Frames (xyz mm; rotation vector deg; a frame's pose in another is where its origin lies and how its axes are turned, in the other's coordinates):
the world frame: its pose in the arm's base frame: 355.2 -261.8 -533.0 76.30 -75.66 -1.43
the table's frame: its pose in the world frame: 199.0 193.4 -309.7 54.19 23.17 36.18
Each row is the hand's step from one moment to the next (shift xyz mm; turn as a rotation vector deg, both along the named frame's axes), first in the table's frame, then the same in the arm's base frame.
Working: the table's frame: its pose in the arm's base frame: 514.5 -121.1 -175.6 84.54 -78.85 78.62

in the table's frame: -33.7 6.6 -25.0 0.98 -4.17 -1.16
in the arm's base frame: -8.3 30.4 -28.4 3.63 1.71 1.89
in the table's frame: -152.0 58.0 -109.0 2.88 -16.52 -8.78
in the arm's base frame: -63.6 128.0 -133.8 13.52 11.00 7.38
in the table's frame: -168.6 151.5 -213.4 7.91 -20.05 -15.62
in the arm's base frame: -176.4 212.2 -144.1 14.71 17.01 14.23
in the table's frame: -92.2 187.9 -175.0 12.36 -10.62 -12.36
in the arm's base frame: -211.5 150.1 -84.6 5.86 10.94 16.26
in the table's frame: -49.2 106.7 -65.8 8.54 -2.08 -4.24
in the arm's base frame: -112.6 52.6 -51.9 -0.01 2.41 9.46
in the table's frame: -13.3 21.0 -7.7 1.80 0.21 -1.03
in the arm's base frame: -20.5 6.2 -14.8 -0.66 0.51 1.91
